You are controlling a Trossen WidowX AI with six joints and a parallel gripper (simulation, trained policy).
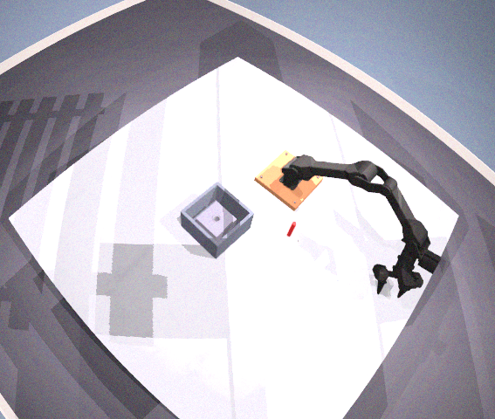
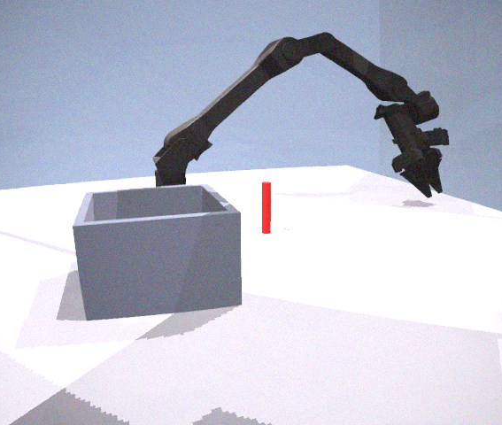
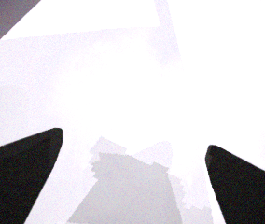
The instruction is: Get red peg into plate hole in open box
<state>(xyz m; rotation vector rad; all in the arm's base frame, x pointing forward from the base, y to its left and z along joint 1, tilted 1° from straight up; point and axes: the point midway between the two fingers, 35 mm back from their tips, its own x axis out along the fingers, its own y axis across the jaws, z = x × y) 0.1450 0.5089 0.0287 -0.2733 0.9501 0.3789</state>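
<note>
Now: the red peg 41 cm to the right of my gripper tip, 2 cm above it and 1 cm ahead of it. Round my gripper tip: plate: 61 cm to the right, 14 cm ahead, 2 cm above; grey box: 61 cm to the right, 14 cm ahead.
</note>
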